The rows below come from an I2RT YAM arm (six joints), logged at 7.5 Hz.
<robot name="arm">
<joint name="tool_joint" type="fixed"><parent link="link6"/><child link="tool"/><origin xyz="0 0 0" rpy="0 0 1.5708"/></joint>
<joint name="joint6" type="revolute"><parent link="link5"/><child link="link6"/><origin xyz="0.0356 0 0.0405" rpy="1.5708 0 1.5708"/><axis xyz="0 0 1"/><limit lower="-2.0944" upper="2.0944"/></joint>
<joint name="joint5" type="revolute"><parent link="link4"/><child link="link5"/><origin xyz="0.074 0.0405 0.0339" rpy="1.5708 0 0"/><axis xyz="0 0 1"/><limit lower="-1.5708" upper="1.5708"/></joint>
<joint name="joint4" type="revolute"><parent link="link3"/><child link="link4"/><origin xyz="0.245 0.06 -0.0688" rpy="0 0 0"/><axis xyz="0 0 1"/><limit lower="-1.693" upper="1.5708"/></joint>
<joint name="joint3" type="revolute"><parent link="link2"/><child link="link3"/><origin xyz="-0.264 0 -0.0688" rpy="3.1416 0 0"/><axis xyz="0 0 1"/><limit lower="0" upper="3.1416"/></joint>
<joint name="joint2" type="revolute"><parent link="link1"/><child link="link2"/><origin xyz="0.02 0.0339 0.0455" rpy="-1.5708 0 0"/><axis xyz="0 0 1"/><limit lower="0" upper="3.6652"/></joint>
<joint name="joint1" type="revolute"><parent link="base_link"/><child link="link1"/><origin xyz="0 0 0.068" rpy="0 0 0"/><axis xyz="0 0 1"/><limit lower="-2.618" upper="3.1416"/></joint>
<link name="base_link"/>
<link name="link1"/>
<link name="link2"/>
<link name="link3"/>
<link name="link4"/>
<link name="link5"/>
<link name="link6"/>
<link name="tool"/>
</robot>
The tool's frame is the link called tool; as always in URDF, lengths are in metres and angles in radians.
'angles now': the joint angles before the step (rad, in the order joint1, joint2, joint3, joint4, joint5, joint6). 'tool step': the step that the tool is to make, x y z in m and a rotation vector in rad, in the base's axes. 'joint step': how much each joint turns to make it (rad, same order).
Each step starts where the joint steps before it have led.
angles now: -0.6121 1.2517 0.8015 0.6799 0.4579 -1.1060
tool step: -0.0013 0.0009 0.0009 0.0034 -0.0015 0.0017
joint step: -0.0001 -0.0082 -0.0006 -0.0102 -0.0010 0.0044
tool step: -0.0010 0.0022 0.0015 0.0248 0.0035 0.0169
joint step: 0.0033 -0.0160 0.0069 -0.0501 -0.0095 0.0231
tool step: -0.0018 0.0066 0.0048 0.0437 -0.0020 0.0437
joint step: 0.0130 -0.0344 0.0153 -0.0924 -0.0236 0.0463
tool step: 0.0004 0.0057 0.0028 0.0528 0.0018 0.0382
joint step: 0.0160 -0.0210 0.0199 -0.0917 -0.0163 0.0497
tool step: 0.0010 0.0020 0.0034 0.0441 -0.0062 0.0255
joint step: 0.0062 -0.0061 0.0253 -0.0679 -0.0157 0.0455
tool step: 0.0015 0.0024 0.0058 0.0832 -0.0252 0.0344
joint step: 0.0075 -0.0045 0.0447 -0.1068 -0.0235 0.0912
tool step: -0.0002 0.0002 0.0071 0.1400 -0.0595 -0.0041
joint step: 0.0002 0.0014 0.0642 -0.1458 -0.0001 0.1609
